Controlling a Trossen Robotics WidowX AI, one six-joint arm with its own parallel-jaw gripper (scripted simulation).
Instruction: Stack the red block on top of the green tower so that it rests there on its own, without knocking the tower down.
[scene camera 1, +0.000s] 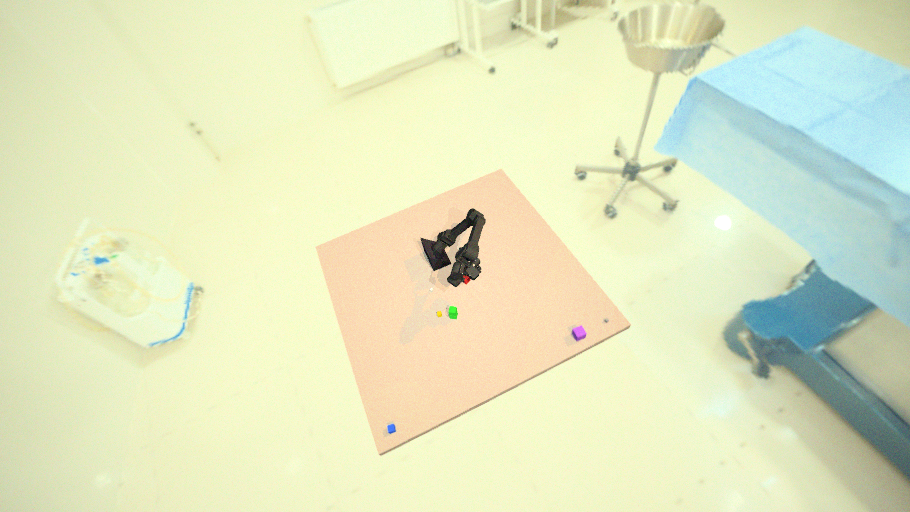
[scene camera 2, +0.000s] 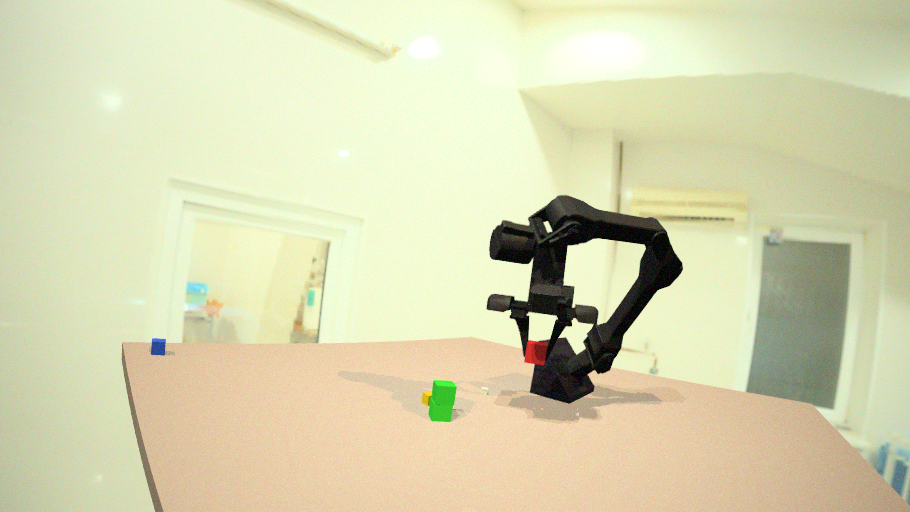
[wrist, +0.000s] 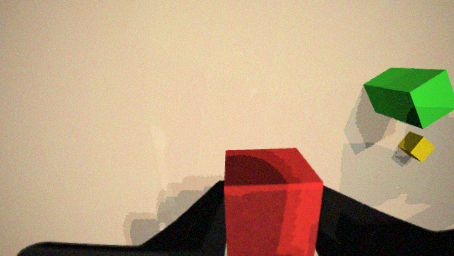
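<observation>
My gripper (scene camera 2: 535, 358), holding a red block. Also my gripper (wrist: 262, 187).
</observation>
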